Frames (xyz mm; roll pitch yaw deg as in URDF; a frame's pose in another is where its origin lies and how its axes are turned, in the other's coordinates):
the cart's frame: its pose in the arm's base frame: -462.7 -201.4 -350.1 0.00 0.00 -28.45
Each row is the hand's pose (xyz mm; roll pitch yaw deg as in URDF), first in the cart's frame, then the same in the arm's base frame.
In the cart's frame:
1: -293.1 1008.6 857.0 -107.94 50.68 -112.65
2: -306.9 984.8 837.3 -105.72 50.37 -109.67
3: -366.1 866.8 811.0 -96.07 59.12 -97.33
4: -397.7 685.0 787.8 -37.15 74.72 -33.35
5: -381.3 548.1 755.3 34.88 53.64 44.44
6: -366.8 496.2 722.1 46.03 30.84 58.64
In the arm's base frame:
1: -239.9 825.0 506.9 -107.94 50.68 -141.10
2: -263.4 810.7 487.2 -105.72 50.37 -138.12
3: -371.7 735.1 460.9 -96.07 59.12 -125.78
4: -486.0 590.3 437.7 -37.15 74.72 -61.80
5: -536.8 462.2 405.2 34.88 53.64 15.99
6: -548.8 409.6 372.0 46.03 30.84 30.19

